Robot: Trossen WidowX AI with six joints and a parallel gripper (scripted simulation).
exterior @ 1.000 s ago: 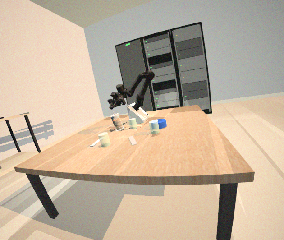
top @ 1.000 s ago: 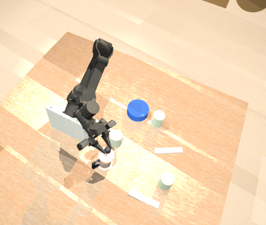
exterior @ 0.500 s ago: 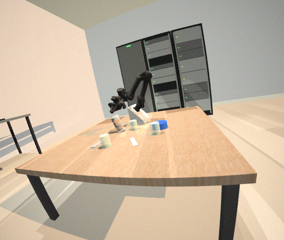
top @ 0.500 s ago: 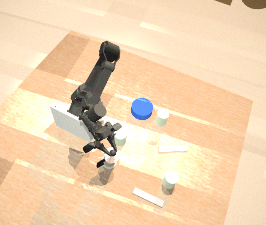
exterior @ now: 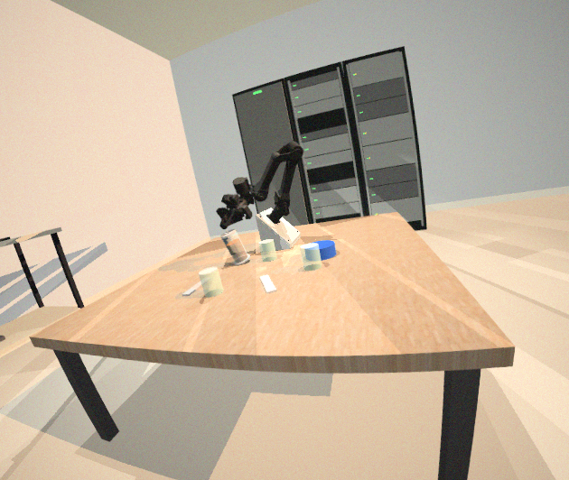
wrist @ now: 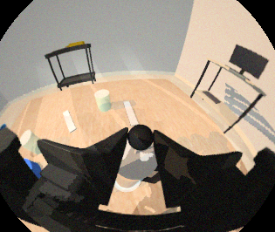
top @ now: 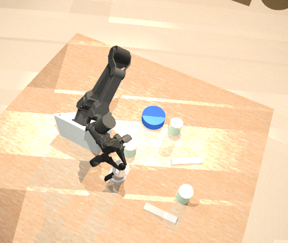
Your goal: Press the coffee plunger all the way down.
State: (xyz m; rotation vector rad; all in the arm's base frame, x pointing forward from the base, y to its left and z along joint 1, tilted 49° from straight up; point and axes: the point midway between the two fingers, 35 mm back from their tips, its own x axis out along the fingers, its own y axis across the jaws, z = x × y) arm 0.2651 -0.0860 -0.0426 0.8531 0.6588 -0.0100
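Now: gripper tip 9 cm above the coffee press and 3 cm past it.
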